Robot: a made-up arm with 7 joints.
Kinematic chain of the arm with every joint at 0, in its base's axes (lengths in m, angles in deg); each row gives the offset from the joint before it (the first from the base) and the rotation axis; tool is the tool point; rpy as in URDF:
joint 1: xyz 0 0 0.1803 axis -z
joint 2: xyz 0 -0.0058 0.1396 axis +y
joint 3: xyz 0 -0.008 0.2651 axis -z
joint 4: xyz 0 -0.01 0.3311 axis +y
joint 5: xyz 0 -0.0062 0.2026 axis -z
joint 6: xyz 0 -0.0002 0.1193 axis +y
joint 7: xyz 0 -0.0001 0.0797 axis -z
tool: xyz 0 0 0 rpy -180 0 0
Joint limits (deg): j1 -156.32..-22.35 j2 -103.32..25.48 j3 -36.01..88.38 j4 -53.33..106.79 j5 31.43..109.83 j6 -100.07..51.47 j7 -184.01..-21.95
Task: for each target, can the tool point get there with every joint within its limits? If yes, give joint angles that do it. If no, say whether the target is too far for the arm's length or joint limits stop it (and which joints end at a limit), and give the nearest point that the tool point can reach.
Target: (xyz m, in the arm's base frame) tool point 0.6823 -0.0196 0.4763
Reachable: yes | joints -145.17 -91.99 61.96 94.41 94.15 -1.83 -72.38
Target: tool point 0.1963 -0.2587 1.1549
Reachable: yes | joints -78.32 -28.73 39.77 48.30 38.95 28.58 -84.58
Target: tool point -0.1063 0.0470 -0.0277
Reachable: no: joint limits stop it (at a limit: joint 1, joint 2, joint 4, joint 5, joint 6) | nearest point -0.6217 -0.1795 -0.1156 | short by 0.570 m
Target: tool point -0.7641 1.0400 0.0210
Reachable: no: too far | nearest point -0.3371 0.4588 0.6051 | short by 0.928 m
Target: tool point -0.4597 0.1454 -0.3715
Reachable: no: joint limits stop it (at a limit: joint 1, joint 2, joint 4, joint 5) | nearest point -0.6732 -0.1248 -0.1272 | short by 0.422 m
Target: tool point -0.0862 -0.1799 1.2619
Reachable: yes | joints -82.37 -16.28 -20.67 14.17 101.68 -47.74 -56.96
